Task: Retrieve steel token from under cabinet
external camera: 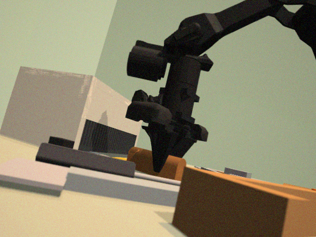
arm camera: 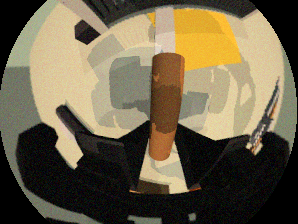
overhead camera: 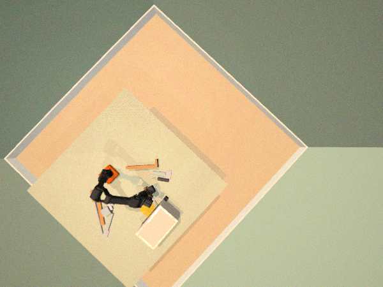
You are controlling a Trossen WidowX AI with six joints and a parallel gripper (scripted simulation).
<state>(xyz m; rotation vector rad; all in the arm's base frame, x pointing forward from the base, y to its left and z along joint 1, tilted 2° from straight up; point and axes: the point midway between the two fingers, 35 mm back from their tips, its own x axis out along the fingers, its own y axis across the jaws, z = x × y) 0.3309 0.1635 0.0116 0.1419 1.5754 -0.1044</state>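
Right now the dark screwdriver is 15 cm to the left of my gripper tip and 2 cm behind it. Round my gripper tip: token: 26 cm ahead, 8 cm to the right; then orange stick: 43 cm to the right, 14 cm behind.
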